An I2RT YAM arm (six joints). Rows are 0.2 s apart.
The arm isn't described. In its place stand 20 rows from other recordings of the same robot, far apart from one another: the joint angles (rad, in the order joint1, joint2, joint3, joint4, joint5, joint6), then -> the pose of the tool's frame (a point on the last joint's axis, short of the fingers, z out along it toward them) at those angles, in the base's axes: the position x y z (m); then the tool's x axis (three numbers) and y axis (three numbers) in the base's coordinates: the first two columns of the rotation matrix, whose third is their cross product.
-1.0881, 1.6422, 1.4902, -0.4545, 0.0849, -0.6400 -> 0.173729, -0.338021, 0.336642, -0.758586, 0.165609, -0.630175, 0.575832, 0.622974, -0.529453
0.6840, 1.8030, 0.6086, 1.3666, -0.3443, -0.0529 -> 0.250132, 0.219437, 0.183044, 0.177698, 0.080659, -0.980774, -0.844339, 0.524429, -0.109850
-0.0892, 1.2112, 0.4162, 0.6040, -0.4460, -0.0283 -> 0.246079, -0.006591, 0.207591, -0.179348, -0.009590, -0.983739, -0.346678, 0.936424, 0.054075
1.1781, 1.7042, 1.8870, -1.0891, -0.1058, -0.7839 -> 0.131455, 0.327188, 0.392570, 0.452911, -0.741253, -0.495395, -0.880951, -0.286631, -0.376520
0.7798, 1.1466, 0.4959, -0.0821, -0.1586, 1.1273 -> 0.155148, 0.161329, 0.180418, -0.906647, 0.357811, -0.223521, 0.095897, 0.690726, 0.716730
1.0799, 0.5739, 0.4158, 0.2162, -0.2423, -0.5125 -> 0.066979, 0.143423, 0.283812, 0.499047, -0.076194, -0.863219, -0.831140, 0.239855, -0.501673
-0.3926, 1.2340, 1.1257, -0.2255, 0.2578, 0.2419 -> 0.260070, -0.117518, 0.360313, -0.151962, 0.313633, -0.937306, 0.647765, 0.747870, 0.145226
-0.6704, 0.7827, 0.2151, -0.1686, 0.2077, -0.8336 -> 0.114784, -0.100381, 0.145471, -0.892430, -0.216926, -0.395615, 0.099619, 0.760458, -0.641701
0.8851, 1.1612, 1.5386, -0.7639, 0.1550, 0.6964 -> 0.144593, 0.168058, 0.460572, -0.615555, 0.248485, -0.747895, -0.364073, 0.751999, 0.549499
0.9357, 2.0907, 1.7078, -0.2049, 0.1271, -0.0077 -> 0.295392, 0.393225, 0.246121, -0.323302, -0.451578, -0.831597, -0.738454, 0.669928, -0.076697
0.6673, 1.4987, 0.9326, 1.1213, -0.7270, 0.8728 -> 0.240981, 0.219984, 0.349078, -0.428052, 0.391504, -0.814553, -0.899516, -0.097373, 0.425899
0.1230, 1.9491, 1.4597, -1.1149, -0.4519, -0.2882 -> 0.353787, 0.059401, 0.190651, -0.923734, -0.371838, -0.091929, -0.373825, 0.822868, 0.427952
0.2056, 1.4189, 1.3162, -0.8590, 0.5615, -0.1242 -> 0.287263, 0.040545, 0.323622, -0.812243, -0.276507, -0.513620, 0.024979, 0.863217, -0.504214
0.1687, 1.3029, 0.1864, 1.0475, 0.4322, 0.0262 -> 0.217032, 0.021839, 0.166934, -0.061146, 0.013716, -0.998035, 0.261170, 0.965289, -0.002734
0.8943, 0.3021, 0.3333, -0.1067, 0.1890, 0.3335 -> 0.080104, 0.089088, 0.251443, -0.256941, 0.193539, -0.946850, -0.597403, 0.738324, 0.313029
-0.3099, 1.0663, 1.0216, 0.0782, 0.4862, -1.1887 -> 0.228486, -0.090632, 0.397137, -0.650972, -0.652938, -0.387179, 0.295968, 0.251372, -0.921529
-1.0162, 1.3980, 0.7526, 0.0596, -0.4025, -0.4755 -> 0.167400, -0.243759, 0.215109, -0.538222, 0.069028, -0.839972, 0.409307, 0.892625, -0.188914
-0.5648, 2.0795, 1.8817, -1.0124, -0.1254, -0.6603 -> 0.373344, -0.231300, 0.252468, -0.927096, -0.132962, -0.350449, -0.094795, 0.987746, -0.123981
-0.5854, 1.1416, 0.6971, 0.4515, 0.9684, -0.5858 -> 0.193248, -0.163300, 0.303034, -0.547915, -0.012625, -0.836438, 0.836361, 0.012033, -0.548046
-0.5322, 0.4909, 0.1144, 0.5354, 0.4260, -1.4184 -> 0.115026, -0.084808, 0.220514, -0.783543, -0.583129, -0.214523, 0.258288, 0.008328, -0.966032
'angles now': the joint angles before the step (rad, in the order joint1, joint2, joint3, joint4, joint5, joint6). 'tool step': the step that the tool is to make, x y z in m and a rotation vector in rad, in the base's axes. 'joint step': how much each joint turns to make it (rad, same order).
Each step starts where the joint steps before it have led.
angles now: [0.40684 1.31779 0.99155 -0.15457 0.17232 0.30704]
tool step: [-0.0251 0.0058 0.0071 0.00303 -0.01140 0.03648]
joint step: [0.05659 -0.08663 -0.03608 -0.04030 0.01882 0.00750]
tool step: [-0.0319 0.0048 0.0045 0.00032 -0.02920 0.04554]
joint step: [0.07749 -0.11235 -0.05946 -0.02752 0.03474 0.00180]
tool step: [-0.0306 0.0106 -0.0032 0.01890 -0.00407 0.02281]
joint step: [0.11753 -0.08393 -0.05610 -0.02817 0.07977 0.05472]
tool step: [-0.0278 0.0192 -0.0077 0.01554 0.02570 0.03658]
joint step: [0.15710 -0.03017 -0.03177 -0.03643 0.09490 0.08495]
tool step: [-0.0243 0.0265 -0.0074 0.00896 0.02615 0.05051]
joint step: [0.16992 0.02919 -0.00125 -0.01753 0.09175 0.08957]
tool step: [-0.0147 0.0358 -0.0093 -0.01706 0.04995 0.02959]
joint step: [0.13684 0.11960 0.05411 -0.02533 0.07083 0.10164]
